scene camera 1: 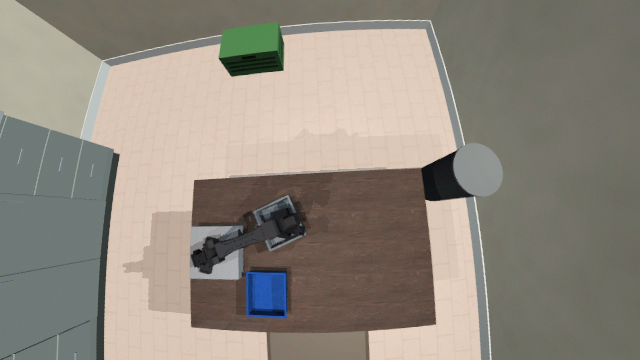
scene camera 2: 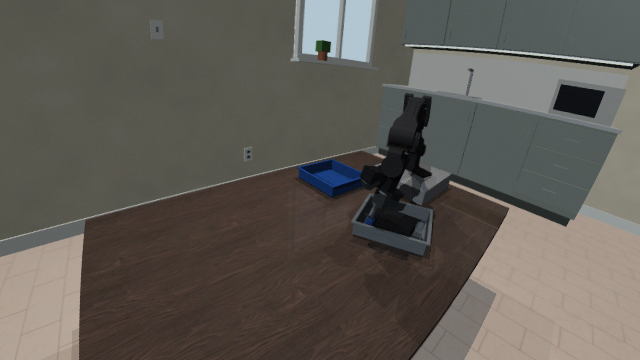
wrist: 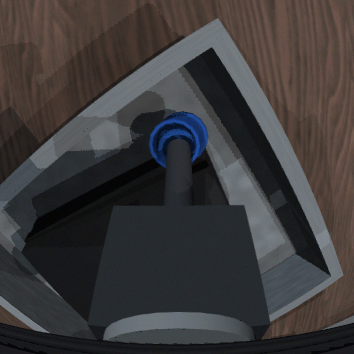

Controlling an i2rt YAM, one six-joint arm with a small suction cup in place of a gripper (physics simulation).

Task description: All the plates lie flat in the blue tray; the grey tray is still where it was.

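Frame: origin at the arm's base, x ahead, y left, z up, level; centimetres.
Seen in the pictures: end effector, tool point: (scene camera 2: 368,224) (wrist: 178,128); arm's base, origin of the base link: (scene camera 2: 411,168).
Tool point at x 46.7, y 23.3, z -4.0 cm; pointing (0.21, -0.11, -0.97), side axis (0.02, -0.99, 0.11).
Observation:
Pixels of each thing's top centre, then the offset from my tool point to it. Level surfaces: height alone.
- grey tray, middle of its top: (wrist: 150,282) (scene camera 2: 395,215) (scene camera 1: 278,222) dx -10.1, dy +2.0, dz +1.8 cm
- dark wooden table, its level: dz -3.2 cm
- blue tray, middle of its top: (scene camera 2: 332,171) (scene camera 1: 265,295) dx -10.4, dy -38.4, dz +1.8 cm
The grey tray (scene camera 1: 271,204) (scene camera 2: 389,239) (wrist: 226,47) stands on the dark wooden table (scene camera 1: 358,251) (scene camera 2: 223,268), just in front of the arm's base. Black plates (scene camera 2: 396,222) (wrist: 88,225) sit inside it; I cannot tell how many, or whether they lie flat. My suction cup (scene camera 2: 369,219) (wrist: 178,138), blue, is down inside the grey tray near a corner, over bare grey floor beside the black plates, with nothing stuck to it. In the overhead view the arm hides it. The blue tray (scene camera 1: 266,293) (scene camera 2: 331,175) stands empty, apart from the grey tray.
The arm's base sits on a grey block (scene camera 1: 232,268) (scene camera 2: 431,183) at the table's edge. Grey cabinets (scene camera 1: 44,223) (scene camera 2: 514,147) stand behind it. A green crate (scene camera 1: 251,48) and a black cylinder (scene camera 1: 463,172) stand on the floor.

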